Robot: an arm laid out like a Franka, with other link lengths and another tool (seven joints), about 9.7 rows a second.
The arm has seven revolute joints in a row. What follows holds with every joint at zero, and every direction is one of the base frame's.
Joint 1 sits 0.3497 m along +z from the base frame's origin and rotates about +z.
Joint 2 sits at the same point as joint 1 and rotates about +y.
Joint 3 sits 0.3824 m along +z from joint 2 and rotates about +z.
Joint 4 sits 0.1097 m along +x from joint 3 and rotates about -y.
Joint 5 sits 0.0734 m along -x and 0.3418 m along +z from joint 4 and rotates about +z.
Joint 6 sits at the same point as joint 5 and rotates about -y.
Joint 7 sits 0.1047 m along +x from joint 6 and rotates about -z.
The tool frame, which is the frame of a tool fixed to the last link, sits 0.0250 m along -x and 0.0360 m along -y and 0.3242 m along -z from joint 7; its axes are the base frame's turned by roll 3.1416, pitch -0.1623 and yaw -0.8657 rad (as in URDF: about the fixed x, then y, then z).
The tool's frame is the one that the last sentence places.
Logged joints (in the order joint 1, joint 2, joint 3, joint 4, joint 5, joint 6, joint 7), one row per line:
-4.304 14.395 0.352 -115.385 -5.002 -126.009 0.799
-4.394 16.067 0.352 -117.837 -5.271 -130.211 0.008
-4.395 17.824 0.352 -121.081 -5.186 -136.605 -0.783
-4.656 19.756 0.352 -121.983 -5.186 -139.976 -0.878
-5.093 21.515 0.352 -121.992 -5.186 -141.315 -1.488
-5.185 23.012 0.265 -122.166 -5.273 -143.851 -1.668
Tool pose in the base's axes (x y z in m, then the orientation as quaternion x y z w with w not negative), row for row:
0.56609 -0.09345 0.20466 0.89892 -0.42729 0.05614 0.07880
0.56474 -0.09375 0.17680 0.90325 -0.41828 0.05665 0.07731
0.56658 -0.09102 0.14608 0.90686 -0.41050 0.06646 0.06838
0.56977 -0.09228 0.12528 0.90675 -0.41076 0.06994 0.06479
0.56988 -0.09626 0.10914 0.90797 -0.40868 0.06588 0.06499
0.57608 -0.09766 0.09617 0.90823 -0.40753 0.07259 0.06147
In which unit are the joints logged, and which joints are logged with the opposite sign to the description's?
The joints are logged in degrees. Opposite sign: joint 6.
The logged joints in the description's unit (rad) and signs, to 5 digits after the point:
-0.07512 0.25124 0.00614 -2.01385 -0.08730 2.19927 0.01395
-0.07669 0.28042 0.00614 -2.05664 -0.09200 2.27261 0.00014
-0.07671 0.31109 0.00614 -2.11326 -0.09051 2.38421 -0.01367
-0.08126 0.34481 0.00614 -2.12900 -0.09051 2.44304 -0.01532
-0.08889 0.37551 0.00614 -2.12916 -0.09051 2.46641 -0.02597
-0.09050 0.40164 0.00463 -2.13220 -0.09203 2.51067 -0.02911

